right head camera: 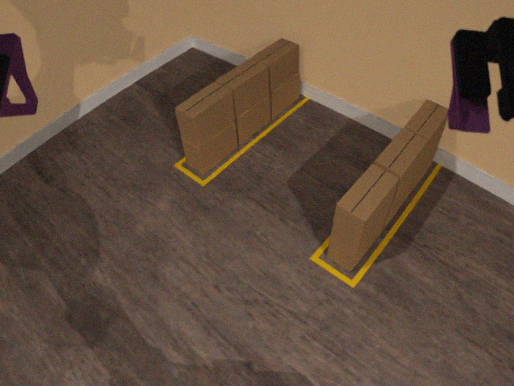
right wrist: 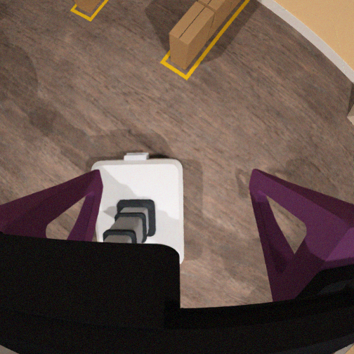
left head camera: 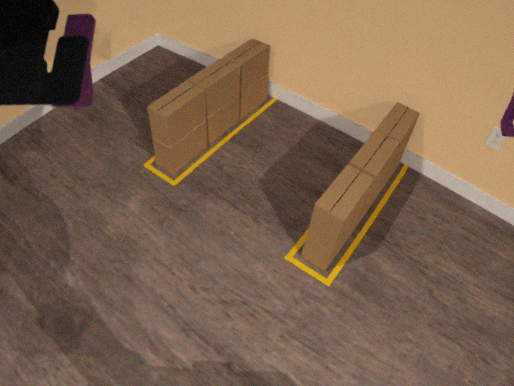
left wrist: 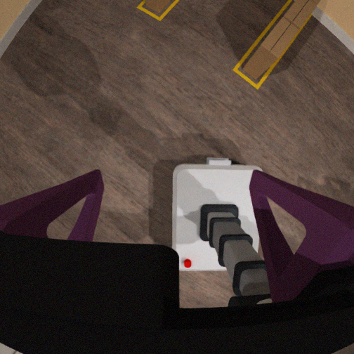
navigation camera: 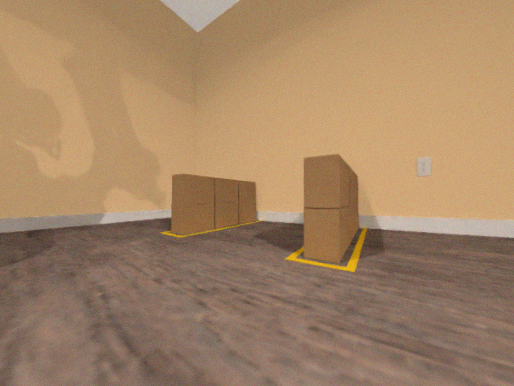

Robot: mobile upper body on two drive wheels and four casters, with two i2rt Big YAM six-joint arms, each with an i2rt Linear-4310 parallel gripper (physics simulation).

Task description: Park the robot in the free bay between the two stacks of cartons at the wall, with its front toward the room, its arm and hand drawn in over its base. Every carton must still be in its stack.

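Frame: origin at the left arm's base, x right, y ahead, z up, level; metres.
Where they show: left gripper, fingertip midpoint: (left head camera: pixel 37 99); right gripper, fingertip midpoint: (right head camera: pixel 503 125).
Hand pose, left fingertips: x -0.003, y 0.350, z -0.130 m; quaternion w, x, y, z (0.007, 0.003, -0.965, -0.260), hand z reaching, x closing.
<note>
Things, the pixels of their centre, and the offset from my left fingertips. "spot": a spot on its surface instead.
- yellow floor outline, surface spot: (left head camera: pixel 225 140) spot: dz -1.279, dx +0.079, dy +1.312 m
- yellow outline, surface spot: (navigation camera: pixel 359 250) spot: dz -1.279, dx +0.677, dy +0.690 m
- outlet, body centre: (left head camera: pixel 496 138) (navigation camera: pixel 423 166) dz -0.880, dx +1.305, dy +1.004 m
The left stack of brown cartons (left head camera: pixel 180 120) (right head camera: pixel 210 120) (navigation camera: pixel 192 205) stands upright, end toward me, in a yellow floor outline (left head camera: pixel 225 140). The right stack (left head camera: pixel 327 235) (right head camera: pixel 347 240) (left wrist: pixel 260 60) (right wrist: pixel 181 50) (navigation camera: pixel 322 182) is nearer and also stands in a yellow outline (navigation camera: pixel 359 250). Both are two cartons high and run to the wall. The bay lies between them, partly shadowed. My white base (left wrist: pixel 192 240) (right wrist: pixel 167 195) is on the floor outside the bay. My left gripper (left wrist: pixel 176 177) and right gripper (right wrist: pixel 176 172) are open and empty, high above the floor on either side of the base.
The back wall (left head camera: pixel 350 50) (navigation camera: pixel 300 100) has a white baseboard (left head camera: pixel 330 113) (navigation camera: pixel 450 226) and an outlet (left head camera: pixel 495 138) (navigation camera: pixel 424 166) right of the stacks. A room corner is behind and left of the left stack. A beige edge (right wrist: pixel 351 112) shows at the far right of the right wrist view.
</note>
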